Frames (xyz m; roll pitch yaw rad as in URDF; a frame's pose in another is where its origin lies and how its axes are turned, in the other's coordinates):
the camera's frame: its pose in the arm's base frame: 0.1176 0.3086 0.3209 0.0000 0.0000 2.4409
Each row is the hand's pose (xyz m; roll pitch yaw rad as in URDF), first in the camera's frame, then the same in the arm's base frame.
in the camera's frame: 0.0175 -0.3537 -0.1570 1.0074 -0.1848 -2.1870
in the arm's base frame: 0.3323 0.5902 0.1639 1.0074 -0.1848 0.2539
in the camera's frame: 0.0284 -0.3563 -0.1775 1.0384 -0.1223 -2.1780
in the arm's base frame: 0.3256 0.5993 0.1434 1.0384 -0.1223 0.2629
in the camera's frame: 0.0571 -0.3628 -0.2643 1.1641 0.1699 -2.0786
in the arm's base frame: 0.3079 0.6227 0.0566 1.1641 0.1699 0.3623
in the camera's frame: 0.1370 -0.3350 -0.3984 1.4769 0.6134 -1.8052
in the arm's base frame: 0.2289 0.6530 -0.0775 1.4769 0.6134 0.6357
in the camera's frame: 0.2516 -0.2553 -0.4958 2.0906 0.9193 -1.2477
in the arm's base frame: 0.0899 0.6660 -0.1749 2.0906 0.9193 1.1932
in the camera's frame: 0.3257 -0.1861 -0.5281 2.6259 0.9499 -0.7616
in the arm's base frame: -0.0114 0.6608 -0.2072 2.6259 0.9499 1.6793
